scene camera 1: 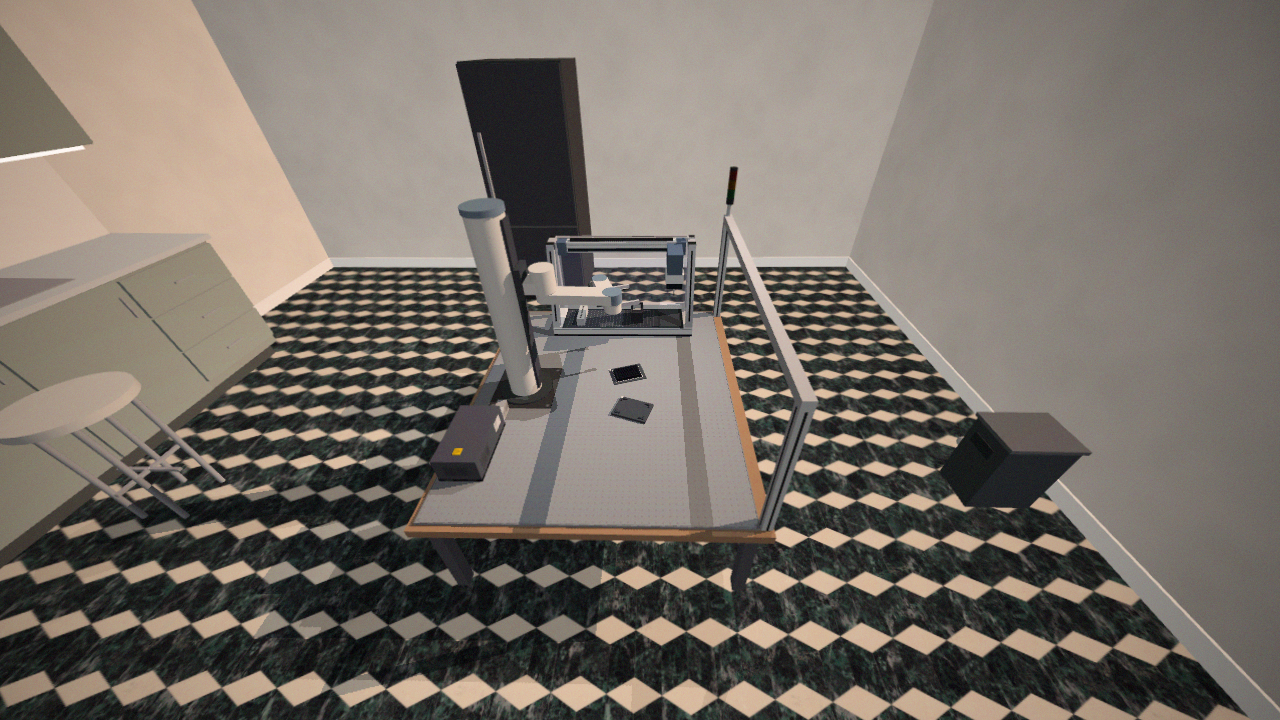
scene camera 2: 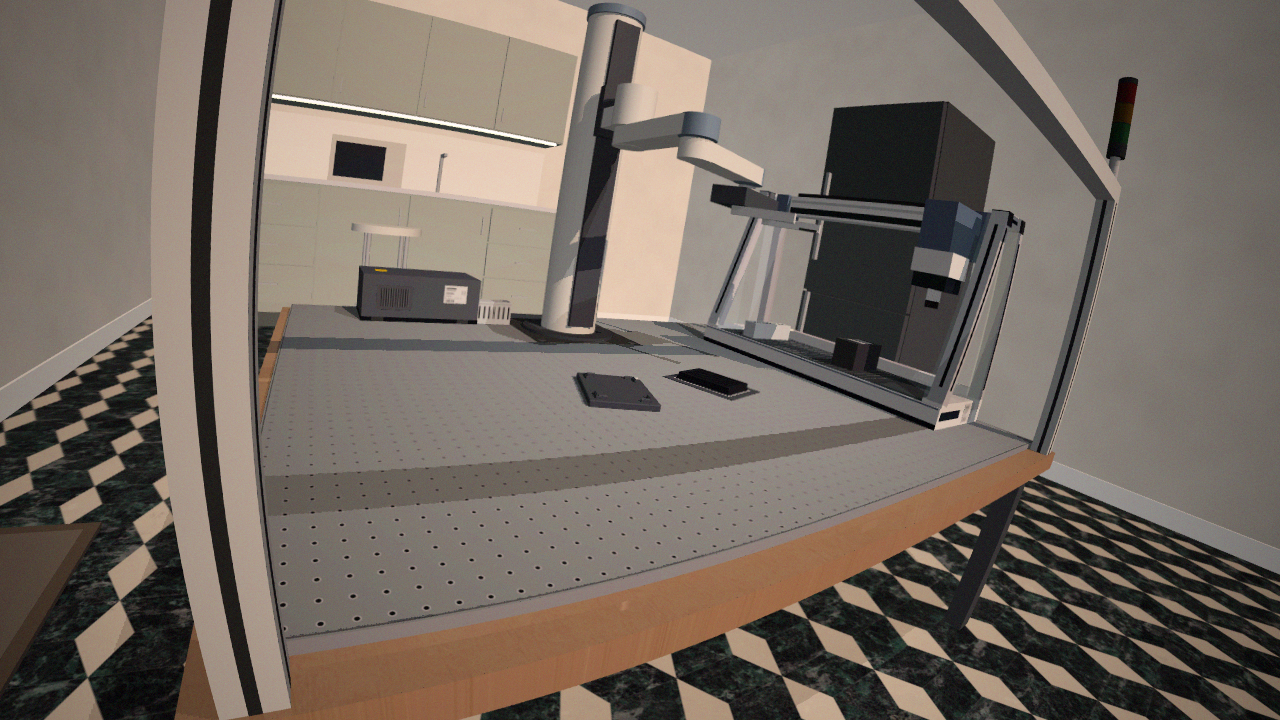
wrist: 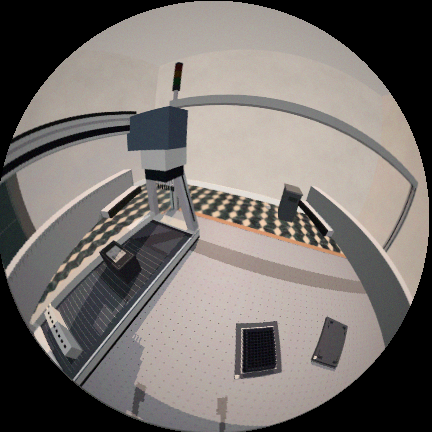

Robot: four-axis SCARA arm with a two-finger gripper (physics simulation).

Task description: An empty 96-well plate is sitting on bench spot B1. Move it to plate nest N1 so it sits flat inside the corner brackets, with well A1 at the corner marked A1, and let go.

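Places are measured from the arm's base along level axes (x right, y down, z ahead), in metres.
Where they show: gripper, fingertip midpoint: (scene camera 1: 633,293) (scene camera 2: 808,224) (wrist: 222,182); arm's base, link origin: (scene camera 1: 527,388) (scene camera 2: 566,335).
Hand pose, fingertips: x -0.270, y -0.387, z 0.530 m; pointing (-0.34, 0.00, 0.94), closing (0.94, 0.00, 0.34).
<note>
Each offset is from my fingertips to the top centre of the thing. "*": to the spot under its first point.
The black 96-well plate @[dx +0.165, dy +0.358, dz -0.035 m] (scene camera 1: 627,373) (scene camera 2: 713,381) (wrist: 259,349) lies flat inside the outlined bench spot B1 @[* dx +0.108, dy +0.373, dz -0.039 m] (wrist: 238,345). The plate nest N1 @[dx +0.428, dy +0.357, dz +0.003 m] (scene camera 1: 632,410) (scene camera 2: 617,392) (wrist: 330,342), a dark grey slab with small corner brackets, lies beside it and holds no plate. In the wrist view a pale mark shows at the lower left corner of each. My gripper (scene camera 2: 791,209) (wrist: 222,182) is open, its two fingers wide apart with nothing between them. It hangs high above the table, near the gantry frame and well away from the plate. The lettering on the marks is too small to read.
A gantry machine (scene camera 1: 622,332) (scene camera 2: 810,382) (wrist: 167,283) stands at one end of the table, with a dark block @[* dx -0.245, dy +0.283, dz +0.031 m] (scene camera 2: 854,354) (wrist: 120,260) on its deck. A dark box @[* dx +0.720, dy +0.260, dz -0.622 m] (scene camera 1: 469,441) (scene camera 2: 418,293) stands near the arm's column (scene camera 1: 505,304) (scene camera 2: 581,179). A rail frame (scene camera 1: 771,313) runs along one side.
</note>
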